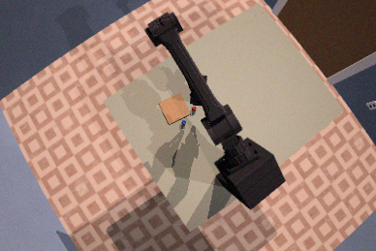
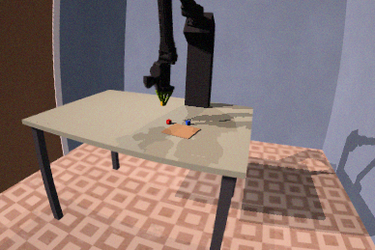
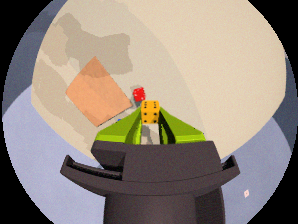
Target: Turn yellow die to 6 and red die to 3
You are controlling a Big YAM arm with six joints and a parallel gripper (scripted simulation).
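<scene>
Now: the red die 100 mm below my hand, 30 mm to the left of it and 10 mm behind it. From my hand the other things lie so: yellow die right at my hand; blue die 100 mm to the left, 100 mm below, 80 mm behind; orange mat 140 mm to the left, 100 mm below, 20 mm ahead.
</scene>
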